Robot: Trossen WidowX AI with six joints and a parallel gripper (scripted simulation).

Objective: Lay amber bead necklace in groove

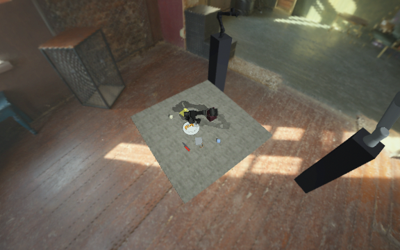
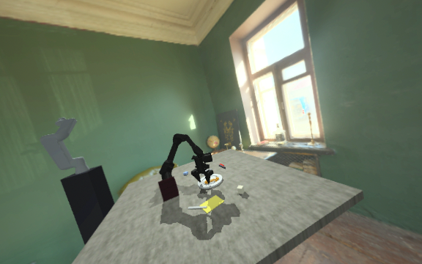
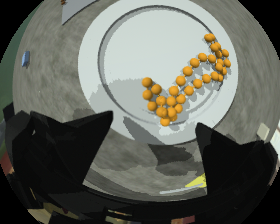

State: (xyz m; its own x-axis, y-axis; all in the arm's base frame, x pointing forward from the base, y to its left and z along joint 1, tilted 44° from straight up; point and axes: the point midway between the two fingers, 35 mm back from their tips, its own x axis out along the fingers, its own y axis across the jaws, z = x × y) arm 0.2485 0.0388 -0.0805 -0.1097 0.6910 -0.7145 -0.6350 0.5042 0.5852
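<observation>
Right now my gripper tip is 50 mm short of the board, 40 mm to the right of it and 20 mm above it. The rest, counted from my gripper tip: grey square 240 mm to the left, 60 mm ahead, 20 mm below; white stick 220 mm to the right, 90 mm behind, 20 mm below; yellow card 230 mm to the right, 20 mm below.
</observation>
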